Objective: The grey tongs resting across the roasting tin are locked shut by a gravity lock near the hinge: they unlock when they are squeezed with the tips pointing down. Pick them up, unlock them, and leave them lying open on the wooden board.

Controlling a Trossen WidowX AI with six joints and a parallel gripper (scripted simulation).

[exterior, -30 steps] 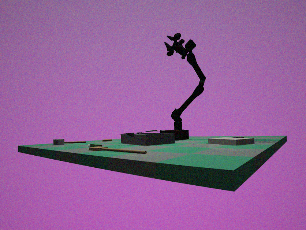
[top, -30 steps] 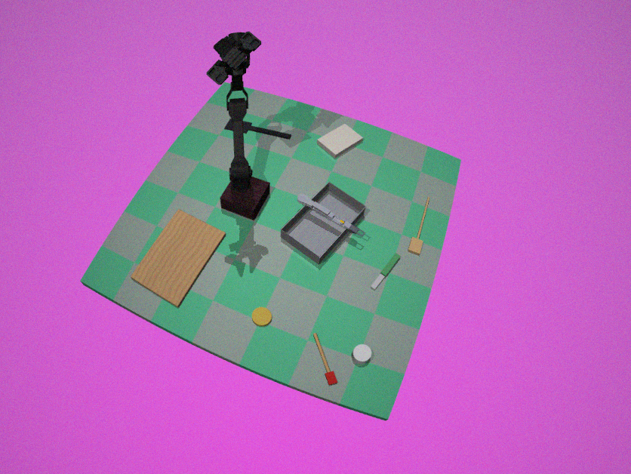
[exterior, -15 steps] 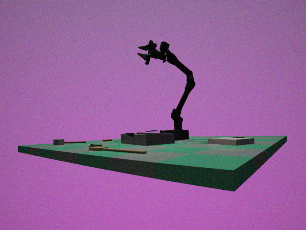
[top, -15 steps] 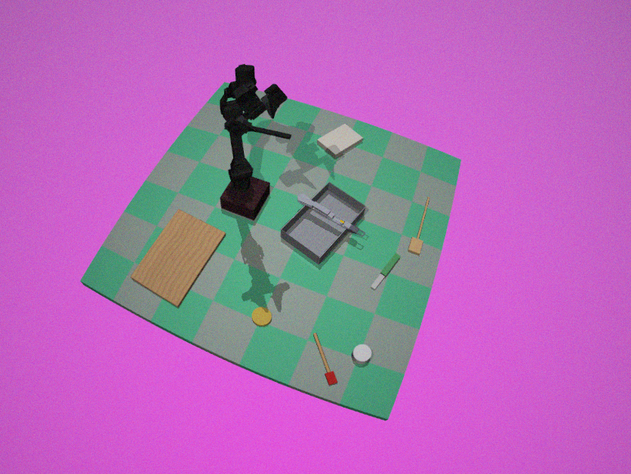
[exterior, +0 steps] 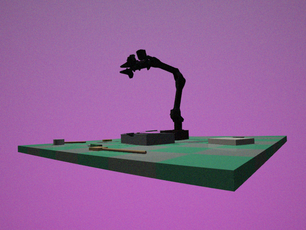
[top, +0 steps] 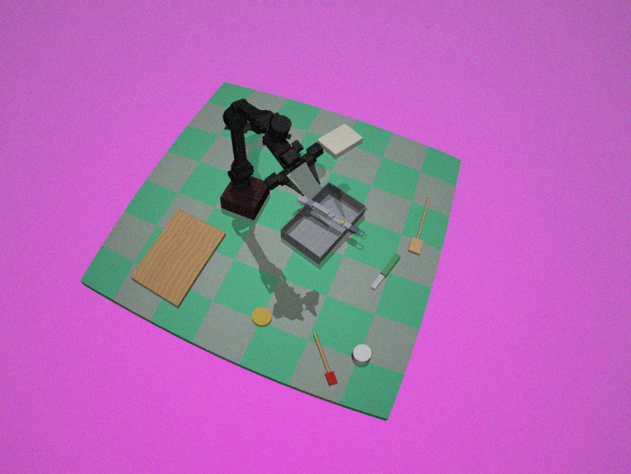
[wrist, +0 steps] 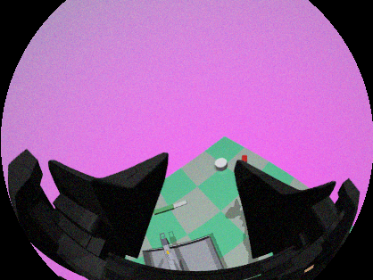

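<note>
The roasting tin is 470 mm below my gripper tip, 220 mm to the left of it and 30 mm ahead of it. Also, from my gripper tip: white cylinder (480 mm below, 290 mm ahead, 260 mm to the right); green-handled knife (490 mm below, 300 mm ahead, 80 mm to the left); yellow disc (480 mm below, 220 mm to the right, 80 mm behind).
</note>
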